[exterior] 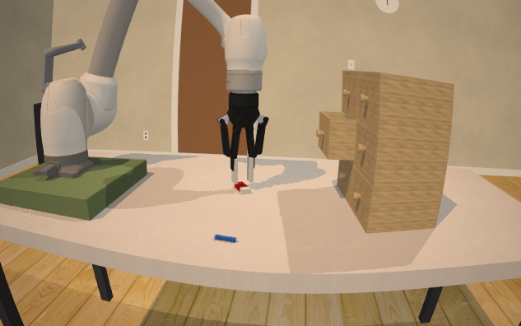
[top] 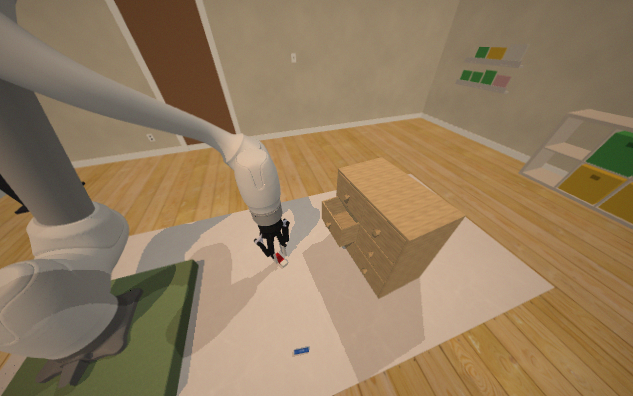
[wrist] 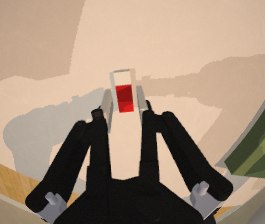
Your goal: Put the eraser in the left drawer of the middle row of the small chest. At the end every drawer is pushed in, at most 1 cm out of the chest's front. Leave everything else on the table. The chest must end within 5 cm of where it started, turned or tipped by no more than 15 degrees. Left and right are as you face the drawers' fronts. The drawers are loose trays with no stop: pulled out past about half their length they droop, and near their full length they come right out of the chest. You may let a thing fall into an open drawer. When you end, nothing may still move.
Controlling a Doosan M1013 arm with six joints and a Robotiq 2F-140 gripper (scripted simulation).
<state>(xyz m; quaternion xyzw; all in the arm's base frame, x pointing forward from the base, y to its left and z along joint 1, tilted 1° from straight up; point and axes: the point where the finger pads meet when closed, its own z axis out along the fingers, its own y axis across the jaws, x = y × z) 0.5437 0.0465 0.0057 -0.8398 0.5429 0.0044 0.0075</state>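
Now: hand 10 mm to the left of the white eraser and 50 mm above it. From my hand the other things lie so: small blue stick (10 mm behind, 300 mm to the right, 50 mm below).
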